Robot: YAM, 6 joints.
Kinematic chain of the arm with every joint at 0, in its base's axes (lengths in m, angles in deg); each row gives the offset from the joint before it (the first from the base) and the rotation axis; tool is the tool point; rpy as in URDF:
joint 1: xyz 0 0 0.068 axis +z
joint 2: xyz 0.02 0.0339 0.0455 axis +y
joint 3: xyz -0.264 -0.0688 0 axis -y
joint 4: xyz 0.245 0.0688 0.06 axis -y
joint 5: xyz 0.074 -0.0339 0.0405 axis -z
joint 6: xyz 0.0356 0 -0.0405 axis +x
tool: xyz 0 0 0 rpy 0 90 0
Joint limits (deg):
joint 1: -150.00..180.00
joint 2: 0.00..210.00
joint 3: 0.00..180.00
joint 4: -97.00..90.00
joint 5: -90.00..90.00
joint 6: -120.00..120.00
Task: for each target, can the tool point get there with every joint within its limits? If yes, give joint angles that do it. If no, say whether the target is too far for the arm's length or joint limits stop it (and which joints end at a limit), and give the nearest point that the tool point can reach.
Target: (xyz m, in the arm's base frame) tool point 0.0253 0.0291 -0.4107
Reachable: no: joint limits stop it (at a limit: joint 2) | nearest point 0.0510 0.0587 -0.3375 | short by 0.083 m
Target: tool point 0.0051 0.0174 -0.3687
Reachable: no: joint limits stop it (at a limit: joint 2) | nearest point 0.0140 0.0477 -0.3207 | short by 0.057 m
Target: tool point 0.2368 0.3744 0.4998
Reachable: yes | joints 60.74 116.04 118.87 47.13 41.46 -18.85
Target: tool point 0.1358 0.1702 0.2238
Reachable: yes | joints 42.27 83.92 53.56 -72.84 -76.46 51.10
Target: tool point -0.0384 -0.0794 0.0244
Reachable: yes | joints -123.64 145.86 32.01 -72.05 -19.63 -31.56
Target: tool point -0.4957 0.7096 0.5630
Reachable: no: too far | nearest point -0.3279 0.4694 0.4073 | short by 0.332 m
